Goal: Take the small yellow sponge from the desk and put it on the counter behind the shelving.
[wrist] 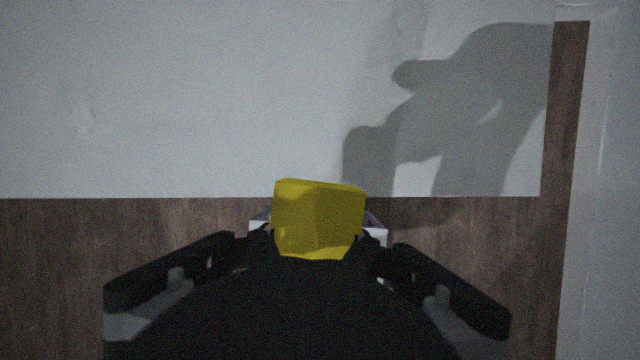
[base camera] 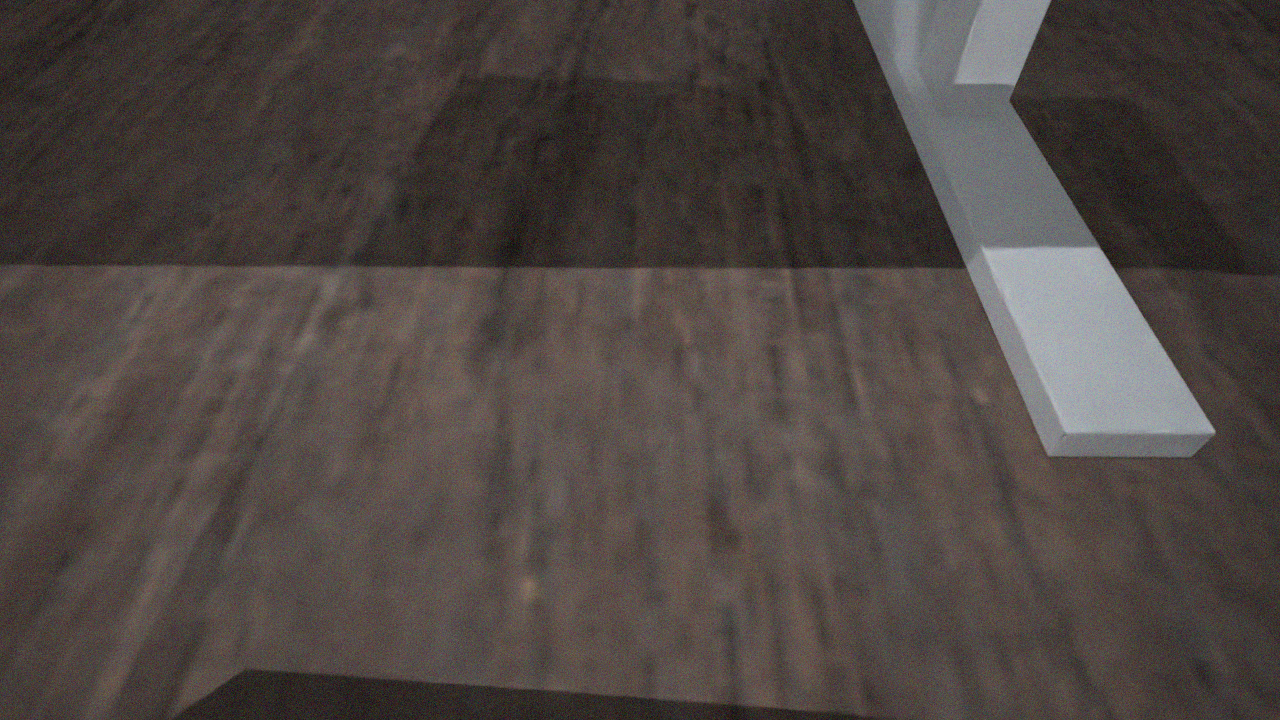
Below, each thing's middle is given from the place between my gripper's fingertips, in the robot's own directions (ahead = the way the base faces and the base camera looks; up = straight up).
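Scene:
There's the small yellow sponge [wrist: 314, 220], and my gripper is 10 mm past it and 10 mm below it.

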